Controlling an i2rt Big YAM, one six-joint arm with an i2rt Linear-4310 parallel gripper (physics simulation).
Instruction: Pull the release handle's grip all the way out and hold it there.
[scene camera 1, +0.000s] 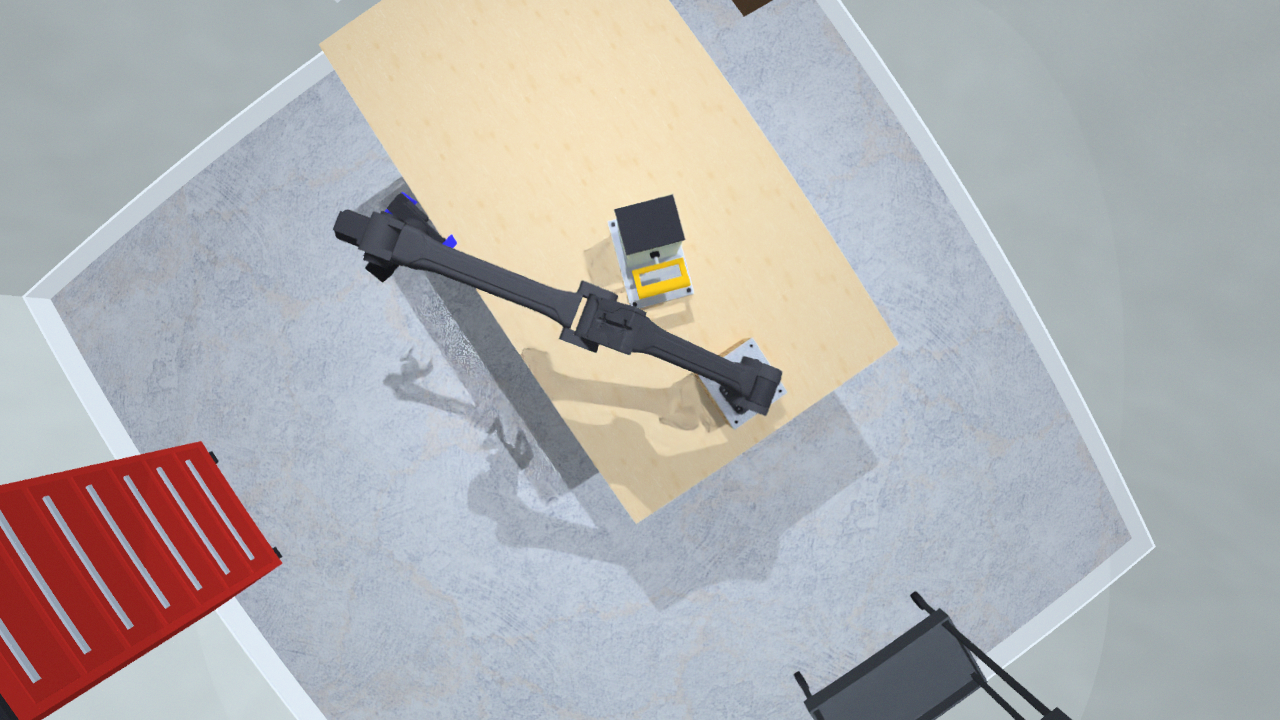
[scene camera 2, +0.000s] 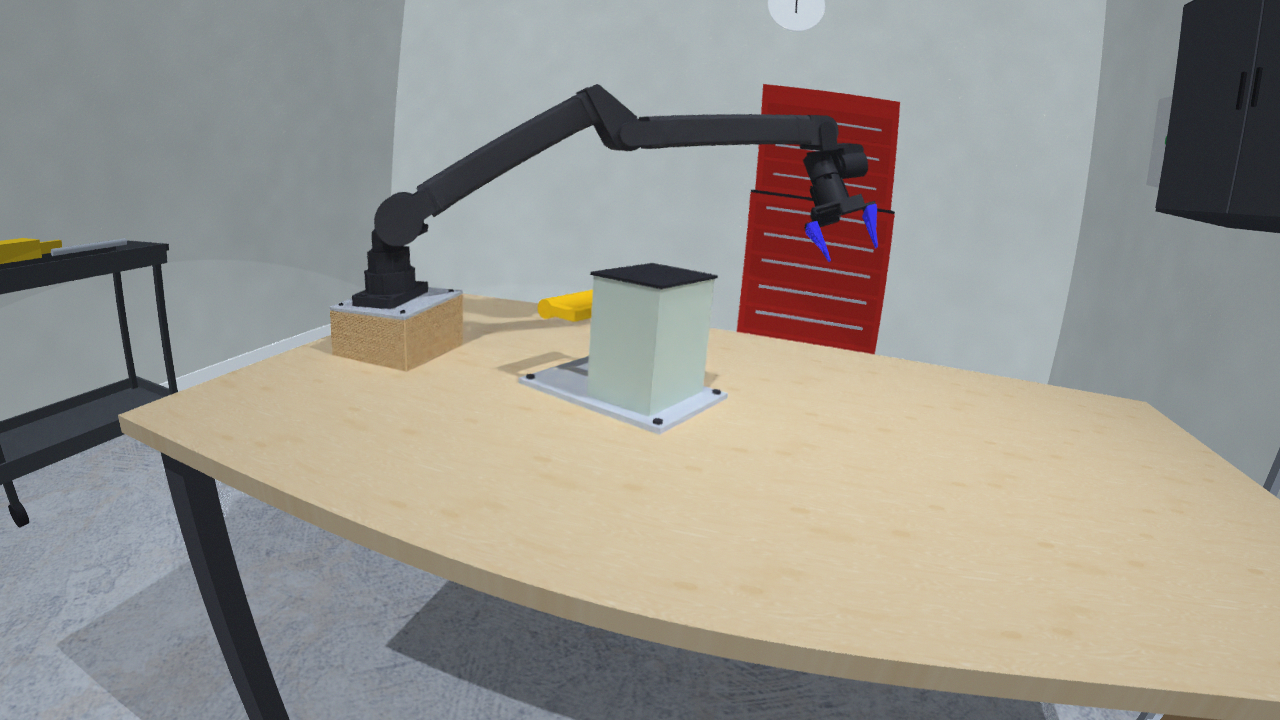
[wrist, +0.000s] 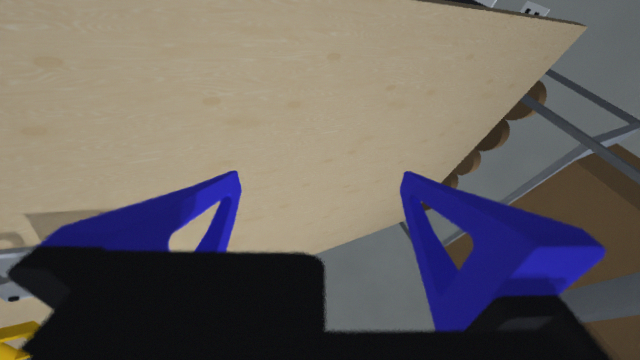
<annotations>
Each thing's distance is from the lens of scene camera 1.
my gripper (scene camera 1: 433, 220): 1.05 m
grey base plate (scene camera 1: 626, 271): 1.12 m
</annotations>
